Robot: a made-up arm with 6 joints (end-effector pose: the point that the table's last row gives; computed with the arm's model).
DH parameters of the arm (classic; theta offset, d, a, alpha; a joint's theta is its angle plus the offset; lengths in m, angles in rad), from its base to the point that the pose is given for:
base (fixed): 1.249 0 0.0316 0
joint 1: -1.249 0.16 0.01 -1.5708
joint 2: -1.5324 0 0.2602 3.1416
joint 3: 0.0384 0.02 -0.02 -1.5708
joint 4: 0 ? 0.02 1.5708
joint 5: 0 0.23 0 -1.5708
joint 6: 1.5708 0 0.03 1.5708
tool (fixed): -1.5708 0.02 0 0
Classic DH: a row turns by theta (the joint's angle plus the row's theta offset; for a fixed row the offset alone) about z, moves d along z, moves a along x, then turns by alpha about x.
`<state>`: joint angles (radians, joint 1 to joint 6).
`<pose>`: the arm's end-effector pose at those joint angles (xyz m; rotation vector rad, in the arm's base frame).
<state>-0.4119 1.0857 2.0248 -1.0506 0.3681 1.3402</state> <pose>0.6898 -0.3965 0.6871 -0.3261 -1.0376 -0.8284</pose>
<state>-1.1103 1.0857 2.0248 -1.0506 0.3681 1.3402</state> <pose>0.2564 -0.7338 0.6871 -0.7091 -0.9256 -1.4500</pose>
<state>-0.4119 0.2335 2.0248 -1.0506 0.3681 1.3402</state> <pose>0.0809 -0.1305 1.0969 -0.2916 -1.9193 -0.7890</pose>
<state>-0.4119 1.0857 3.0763 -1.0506 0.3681 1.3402</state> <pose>0.1065 -0.1417 0.9548 -0.2760 -2.1257 -0.7619</pose>
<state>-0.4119 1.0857 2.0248 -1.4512 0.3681 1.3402</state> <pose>0.7388 -0.3335 0.6727 0.0657 -1.0437 -0.6597</pose>
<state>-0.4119 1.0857 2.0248 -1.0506 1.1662 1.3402</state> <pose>0.6878 -0.4082 0.7021 0.0203 -1.3565 -1.5118</pose>
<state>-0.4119 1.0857 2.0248 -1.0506 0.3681 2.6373</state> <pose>0.7152 -0.4244 0.6652 -1.4065 -0.3607 -1.4212</pose>
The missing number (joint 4, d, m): -0.65
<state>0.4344 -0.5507 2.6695 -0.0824 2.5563 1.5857</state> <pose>-0.6008 -0.5108 0.3267 -1.7147 0.0616 0.7080</pose>
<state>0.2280 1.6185 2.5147 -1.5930 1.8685 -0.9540</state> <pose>0.8418 0.1980 0.4627 -1.9963 1.9492 0.0037</pose>
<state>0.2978 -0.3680 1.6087 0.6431 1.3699 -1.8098</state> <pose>-0.3706 -0.3069 0.9207 -0.4871 -2.0683 2.1091</pose>
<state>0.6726 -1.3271 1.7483 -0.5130 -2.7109 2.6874</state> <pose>-0.5077 -0.7147 0.3741 -2.7604 -1.2928 -0.4828</pose>
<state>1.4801 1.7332 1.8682 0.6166 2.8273 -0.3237</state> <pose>0.2833 0.8964 0.2880 -1.5418 1.9045 -1.0803</pose>
